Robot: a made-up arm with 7 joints.
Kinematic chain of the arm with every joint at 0, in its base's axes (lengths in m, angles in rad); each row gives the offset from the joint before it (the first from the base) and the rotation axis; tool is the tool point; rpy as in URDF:
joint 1: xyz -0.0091 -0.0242 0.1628 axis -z
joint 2: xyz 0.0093 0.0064 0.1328 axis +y
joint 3: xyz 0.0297 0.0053 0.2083 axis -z
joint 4: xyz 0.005 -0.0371 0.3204 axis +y
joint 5: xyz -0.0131 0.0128 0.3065 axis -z
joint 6: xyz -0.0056 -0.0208 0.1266 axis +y
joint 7: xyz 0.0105 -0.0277 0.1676 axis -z
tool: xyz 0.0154 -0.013 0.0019 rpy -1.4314 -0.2 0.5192
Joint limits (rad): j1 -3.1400..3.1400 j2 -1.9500..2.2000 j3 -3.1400..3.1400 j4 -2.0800..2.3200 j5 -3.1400..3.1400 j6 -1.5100..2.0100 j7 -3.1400..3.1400
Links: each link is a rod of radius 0.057 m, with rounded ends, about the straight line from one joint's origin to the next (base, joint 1, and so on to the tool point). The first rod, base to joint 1, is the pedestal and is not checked.
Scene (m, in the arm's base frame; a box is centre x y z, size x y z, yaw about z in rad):
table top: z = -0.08
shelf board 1: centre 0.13 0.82 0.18 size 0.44 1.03 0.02 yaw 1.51
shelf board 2: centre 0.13 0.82 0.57 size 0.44 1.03 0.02 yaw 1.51
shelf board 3: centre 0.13 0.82 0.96 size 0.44 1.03 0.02 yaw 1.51
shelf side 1: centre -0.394 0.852 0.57 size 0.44 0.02 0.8 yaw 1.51
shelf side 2: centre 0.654 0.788 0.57 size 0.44 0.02 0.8 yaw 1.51
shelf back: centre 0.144 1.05 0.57 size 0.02 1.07 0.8 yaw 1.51
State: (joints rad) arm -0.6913 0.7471 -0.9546 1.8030 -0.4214 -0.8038 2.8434
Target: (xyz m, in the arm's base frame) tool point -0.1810 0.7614 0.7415
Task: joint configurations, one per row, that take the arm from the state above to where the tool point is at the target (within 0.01 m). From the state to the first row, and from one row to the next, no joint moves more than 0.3 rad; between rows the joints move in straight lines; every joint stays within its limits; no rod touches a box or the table.
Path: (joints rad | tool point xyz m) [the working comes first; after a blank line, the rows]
Joints at the target: -1.1395 0.5405 -1.2183 1.4616 -0.3233 -0.7402 2.8557
Straight joint move there: touches shelf board 2.

1: -0.6250 0.5743 -0.9498 1.9753 -0.6246 -0.7511 2.8234 | 0.2608 0.6401 0.3809
2: -0.5587 0.4014 -0.9449 2.1477 -0.8278 -0.6984 2.8033 | 0.2554 0.5424 0.3796
3: -0.4924 0.2286 -0.9401 2.3200 -1.0310 -0.6458 2.7833 | 0.2481 0.4360 0.3704
4: -0.7061 0.0493 -0.9565 2.2763 -0.8534 -0.7697 2.8002 | 0.1267 0.4950 0.4984
5: -0.9198 -0.1300 -0.9729 2.2326 -0.6758 -0.8936 2.8171 | -0.0344 0.4895 0.6274
6: -1.1335 -0.3093 -0.9894 2.1889 -0.4982 -1.0176 2.8340 | -0.2029 0.4013 0.7415
7: -1.1355 -0.0260 -1.0657 1.9465 -0.4399 -0.9251 2.8412 | -0.2293 0.5170 0.7594
8: -1.1375 0.2572 -1.1420 1.7040 -0.3816 -0.8326 2.8485 | -0.2240 0.6362 0.7642
9: -1.1395 0.5405 -1.2183 1.4616 -0.3233 -0.7402 2.8557 | -0.1810 0.7614 0.7415

